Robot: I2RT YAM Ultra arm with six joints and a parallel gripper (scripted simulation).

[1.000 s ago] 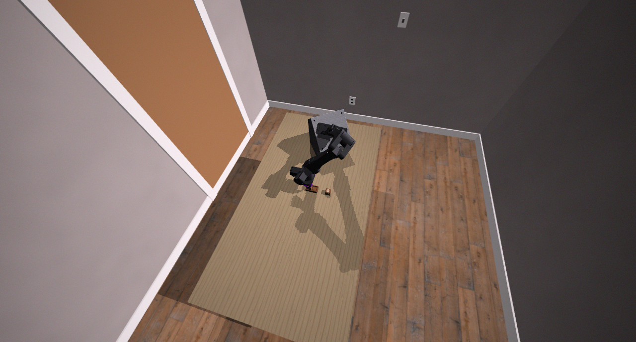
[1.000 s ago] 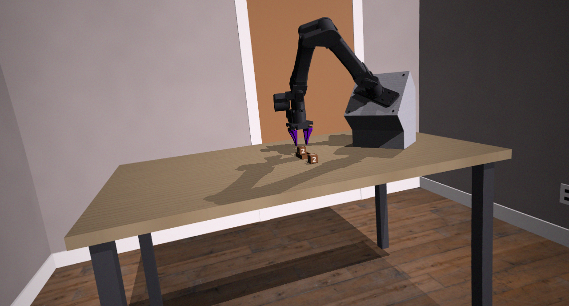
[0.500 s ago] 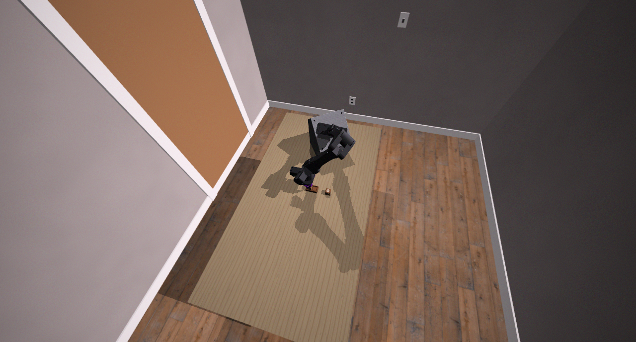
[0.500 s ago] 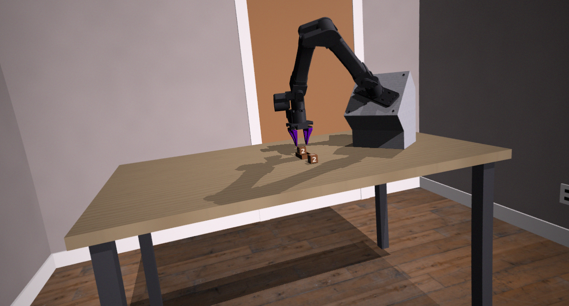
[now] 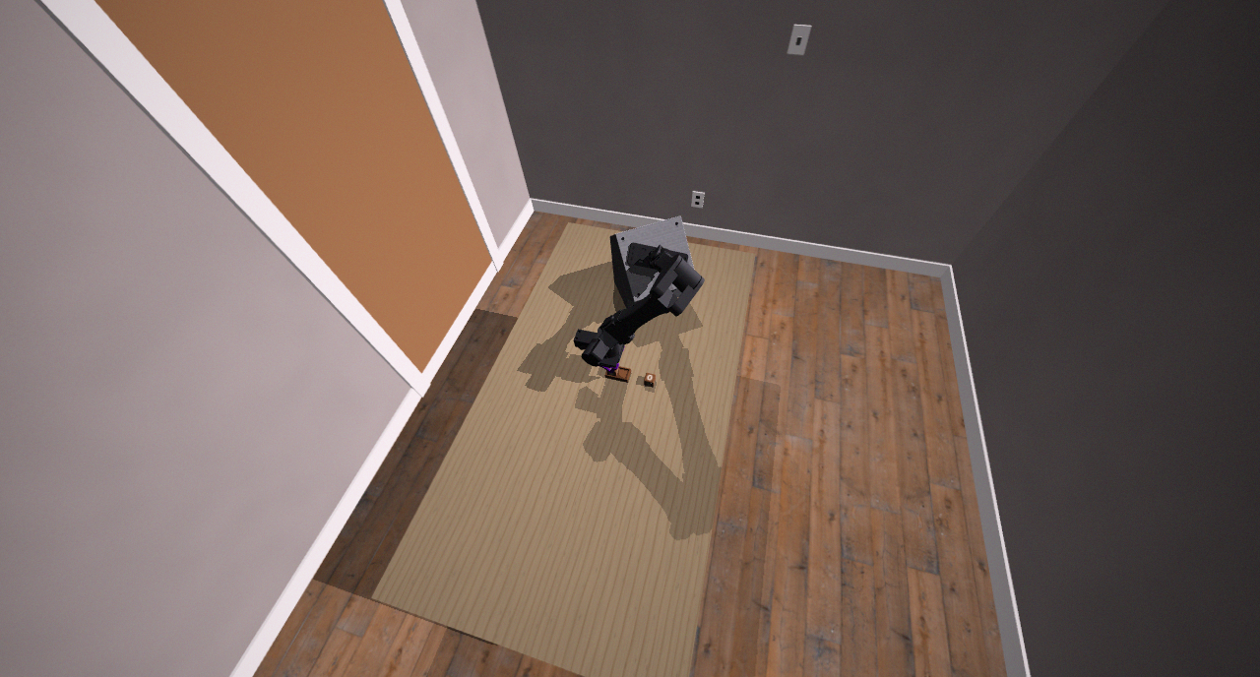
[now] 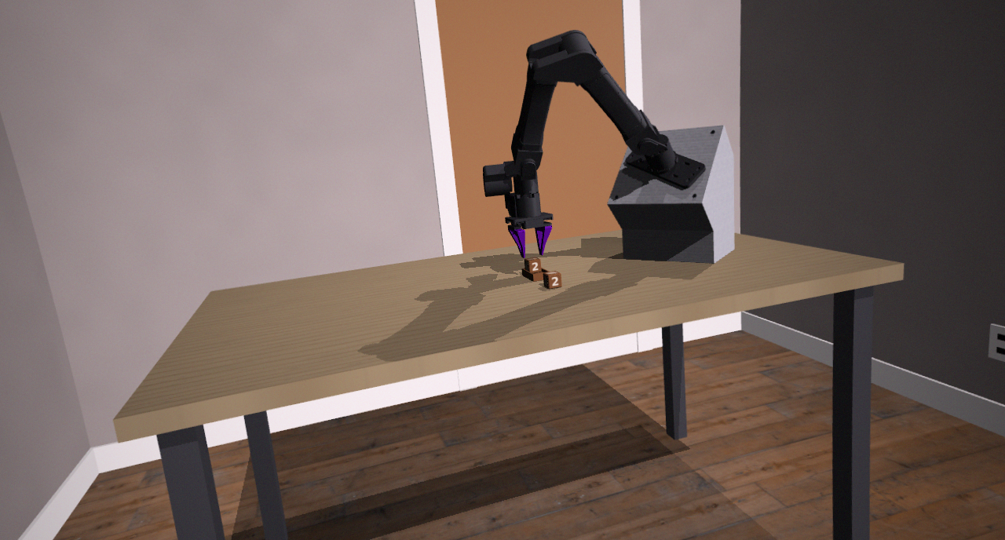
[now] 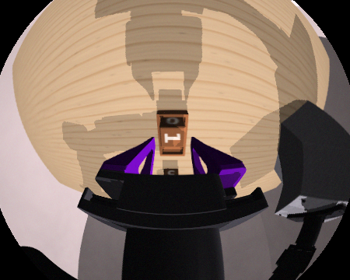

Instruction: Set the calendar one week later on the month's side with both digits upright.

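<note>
Right now my hand is 20 mm to the right of the brown tray and 50 mm above it.
</note>
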